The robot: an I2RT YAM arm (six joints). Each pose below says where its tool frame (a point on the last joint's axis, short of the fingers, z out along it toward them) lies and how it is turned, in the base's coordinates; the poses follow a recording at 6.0 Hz.
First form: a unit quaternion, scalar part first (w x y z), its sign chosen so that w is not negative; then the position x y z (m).
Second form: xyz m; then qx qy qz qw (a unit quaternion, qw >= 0). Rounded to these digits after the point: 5 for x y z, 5 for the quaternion.
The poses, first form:
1: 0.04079 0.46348 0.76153 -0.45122 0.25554 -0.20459 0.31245
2: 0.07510 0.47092 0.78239 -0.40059 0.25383 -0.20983 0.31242
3: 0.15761 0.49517 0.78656 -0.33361 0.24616 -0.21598 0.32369
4: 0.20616 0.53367 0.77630 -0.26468 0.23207 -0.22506 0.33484
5: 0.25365 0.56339 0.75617 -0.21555 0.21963 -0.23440 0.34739
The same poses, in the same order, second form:
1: 0.25554 -0.20459 0.31245 0.46348 0.76153 -0.45122 0.04079
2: 0.25383 -0.20983 0.31242 0.47092 0.78239 -0.40059 0.07510
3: 0.24616 -0.21598 0.32369 0.49517 0.78656 -0.33361 0.15761
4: 0.23207 -0.22506 0.33484 0.53367 0.77630 -0.26468 0.20616
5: 0.21963 -0.23440 0.34739 0.56339 0.75617 -0.21555 0.25365
